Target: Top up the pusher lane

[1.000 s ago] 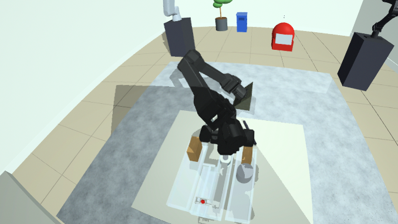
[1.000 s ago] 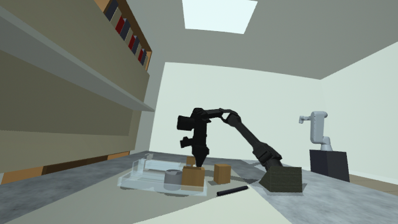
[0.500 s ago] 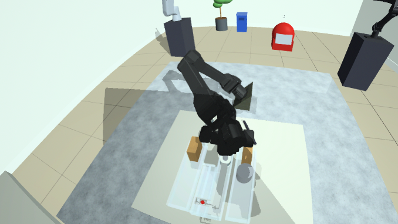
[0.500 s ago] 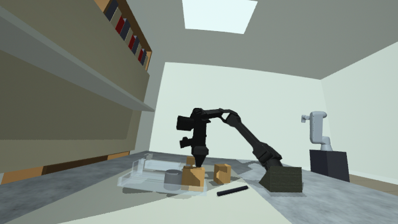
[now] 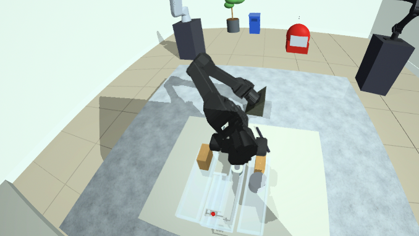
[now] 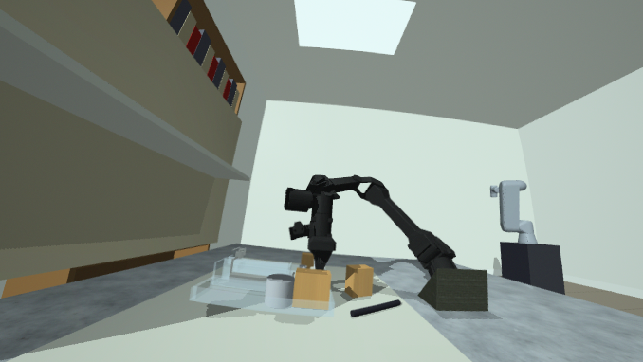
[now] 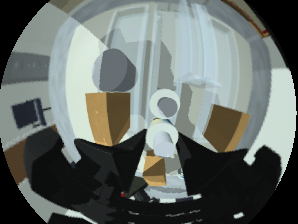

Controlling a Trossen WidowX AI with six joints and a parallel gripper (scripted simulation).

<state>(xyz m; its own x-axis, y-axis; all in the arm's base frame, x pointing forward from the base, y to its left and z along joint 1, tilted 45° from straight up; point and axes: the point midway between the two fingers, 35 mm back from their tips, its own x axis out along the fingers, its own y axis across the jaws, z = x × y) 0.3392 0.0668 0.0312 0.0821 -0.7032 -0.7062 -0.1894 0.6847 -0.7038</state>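
Now: gripper tip 14 cm past the black rod, 6 cm to the right of it and 4 cm above it. From my gripper tip the other things lie so: red dot (23 cm ahead, 2 cm above); then clear pusher lane (14 cm ahead, 3 cm below).
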